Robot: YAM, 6 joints.
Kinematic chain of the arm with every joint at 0, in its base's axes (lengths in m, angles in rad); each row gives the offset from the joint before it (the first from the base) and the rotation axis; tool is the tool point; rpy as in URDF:
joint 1: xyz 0 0 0.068 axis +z
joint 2: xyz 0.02 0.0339 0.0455 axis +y
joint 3: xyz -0.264 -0.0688 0 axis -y
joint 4: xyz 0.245 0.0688 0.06 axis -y
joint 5: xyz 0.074 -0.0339 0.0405 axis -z
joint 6: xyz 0.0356 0 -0.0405 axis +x
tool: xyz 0 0 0 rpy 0 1.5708 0
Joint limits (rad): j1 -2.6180..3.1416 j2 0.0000..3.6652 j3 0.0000..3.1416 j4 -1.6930..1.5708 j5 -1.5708..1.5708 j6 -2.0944..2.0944
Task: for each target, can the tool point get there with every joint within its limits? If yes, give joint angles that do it. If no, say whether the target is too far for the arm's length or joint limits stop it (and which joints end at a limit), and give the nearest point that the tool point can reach.
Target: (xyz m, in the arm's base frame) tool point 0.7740 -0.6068 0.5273
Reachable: no: too far | nearest point 0.4683 -0.3671 0.3605 | short by 0.423 m
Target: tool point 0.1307 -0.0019 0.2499
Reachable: yes | joints 0.2205 0.6097 0.5284 -0.5513 1.0275 -0.3818
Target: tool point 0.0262 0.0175 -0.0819
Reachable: yes | joints 2.2119 3.2892 0.6105 -0.5351 1.0853 -0.6956
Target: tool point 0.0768 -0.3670 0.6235
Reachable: yes | joints -1.3597 2.0977 2.6774 0.5163 0.0521 -1.7074
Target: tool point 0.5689 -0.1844 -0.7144
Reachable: no: too far | nearest point 0.3910 -0.1267 -0.3419 | short by 0.417 m
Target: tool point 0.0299 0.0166 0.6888
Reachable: yes | joints 0.3193 1.1209 2.1060 0.1810 -0.1794 -0.9063
